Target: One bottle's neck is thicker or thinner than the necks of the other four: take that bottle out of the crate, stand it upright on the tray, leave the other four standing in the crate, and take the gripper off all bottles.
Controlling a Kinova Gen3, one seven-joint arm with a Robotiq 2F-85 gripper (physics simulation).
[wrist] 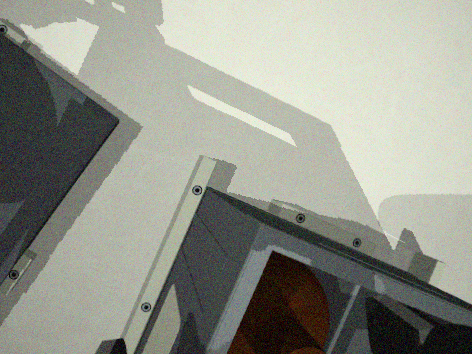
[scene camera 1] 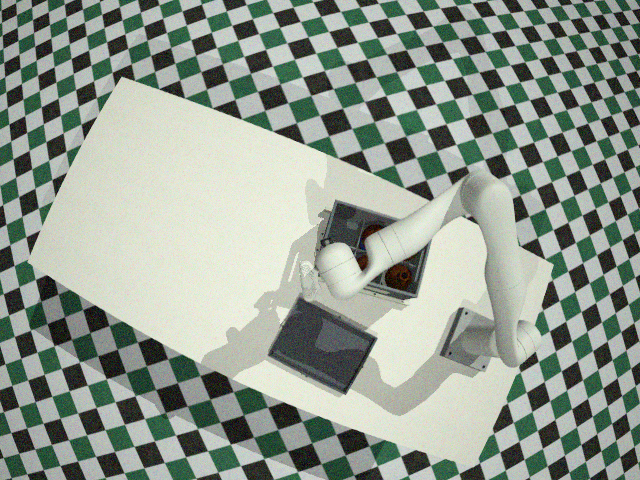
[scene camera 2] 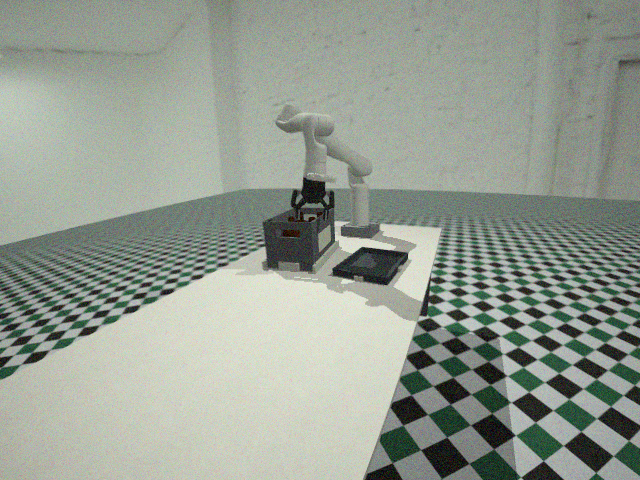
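Pixels of known places: gripper, between the fingertips: [wrist: 250,344] [scene camera 2: 311,219]; arm's base, origin of its link: [scene camera 1: 474,339] [scene camera 2: 360,224].
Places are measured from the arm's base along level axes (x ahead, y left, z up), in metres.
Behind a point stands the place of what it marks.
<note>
The grey crate [scene camera 1: 423,269] {x 0.245, y -0.144, z 0.130 m} [scene camera 2: 289,254] {x 0.514, y -0.166, z 0.012 m} [wrist: 225,240] {x 0.501, y -0.076, z 0.087 m} stands upright on the table. Brown bottles [scene camera 1: 398,277] [scene camera 2: 290,233] [wrist: 305,305] stand in its compartments. The arm hides part of the crate in scene camera 1, and the neck widths cannot be told apart. My gripper [scene camera 2: 313,212] {x 0.476, y -0.088, z 0.130 m} is open and points down over the crate, its fingertips near rim height. In the wrist view its dark fingers show at the bottom edge, on either side of the nearest bottle, with one on the crate's tray side. The dark tray [scene camera 1: 305,330] {x 0.496, y 0.083, z -0.040 m} [scene camera 2: 361,263] {x 0.425, y 0.075, z -0.040 m} [wrist: 40,150] {x 0.497, y 0.038, z -0.040 m} lies beside the crate with no bottle on it.
The white table [scene camera 1: 180,206] {x 0.956, y -0.170, z -0.046 m} [scene camera 2: 232,361] {x 1.003, y -0.093, z -0.045 m} carries the crate, the tray and the robot base [scene camera 1: 467,341] {x 0.041, y 0.012, z 0.053 m} [scene camera 2: 360,230] {x 0.077, y 0.014, z -0.010 m}. The arm [scene camera 1: 413,229] {x 0.371, y -0.146, z 0.504 m} [scene camera 2: 343,149] {x 0.108, y -0.050, z 0.371 m} reaches over the crate. The crate's raised wall and compartment dividers lie around the bottles. A narrow gap separates crate and tray.
</note>
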